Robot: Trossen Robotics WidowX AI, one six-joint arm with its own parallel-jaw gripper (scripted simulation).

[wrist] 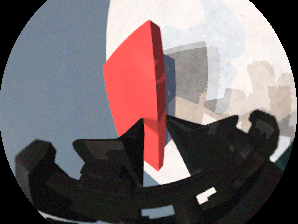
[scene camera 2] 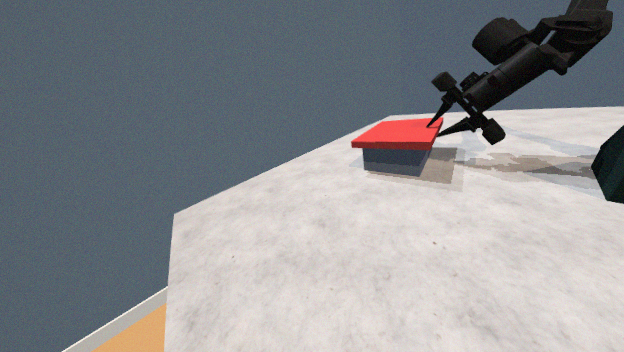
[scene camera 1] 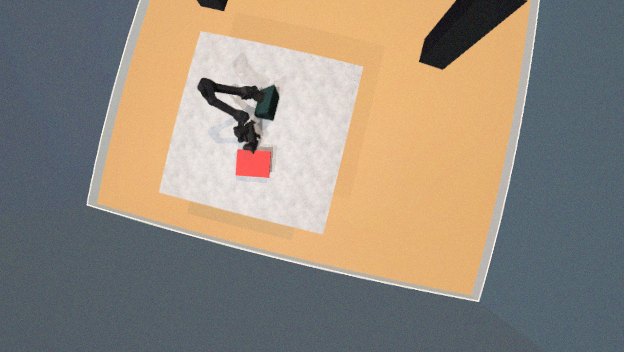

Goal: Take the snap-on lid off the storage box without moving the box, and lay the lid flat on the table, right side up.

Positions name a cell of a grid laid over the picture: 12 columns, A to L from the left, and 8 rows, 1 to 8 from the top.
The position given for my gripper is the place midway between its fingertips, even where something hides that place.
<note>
I see my gripper (scene camera 2: I3), a red lid (scene camera 2: H4) and a storage box (scene camera 2: H4).
The red lid shows as well in the wrist view (wrist: F3) and in scene camera 1 (scene camera 1: E4). My gripper shows as well in the wrist view (wrist: G5).
</note>
